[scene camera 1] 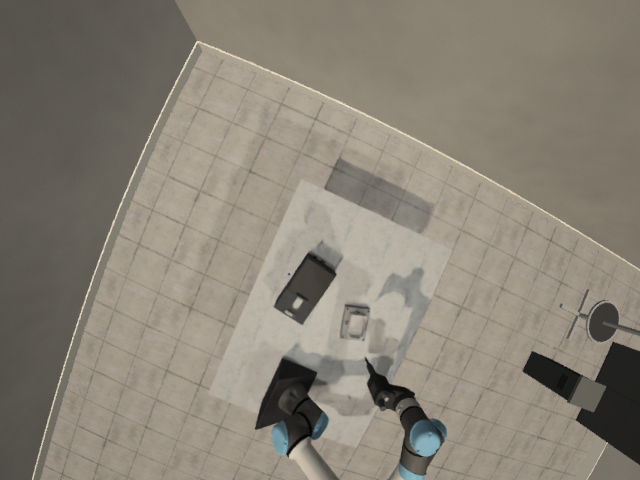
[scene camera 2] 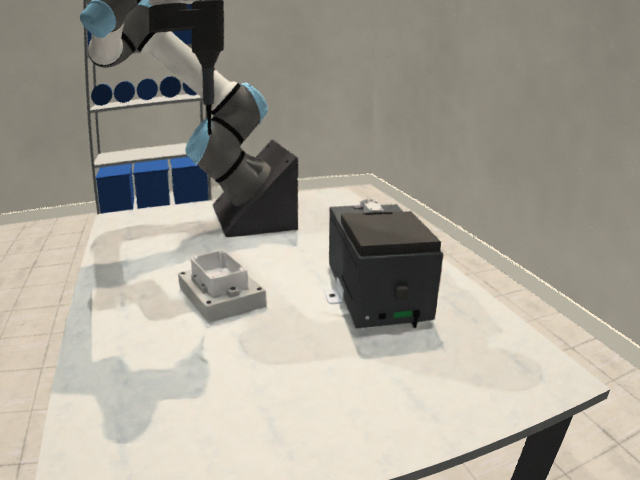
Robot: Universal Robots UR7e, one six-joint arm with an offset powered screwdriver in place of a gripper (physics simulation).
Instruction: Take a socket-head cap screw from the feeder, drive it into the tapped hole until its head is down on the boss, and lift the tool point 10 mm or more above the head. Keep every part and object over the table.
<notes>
I see a black screw feeder point(scene camera 2: 371, 282).
The black screw feeder shows as well in scene camera 1 point(scene camera 1: 285, 300).
</notes>
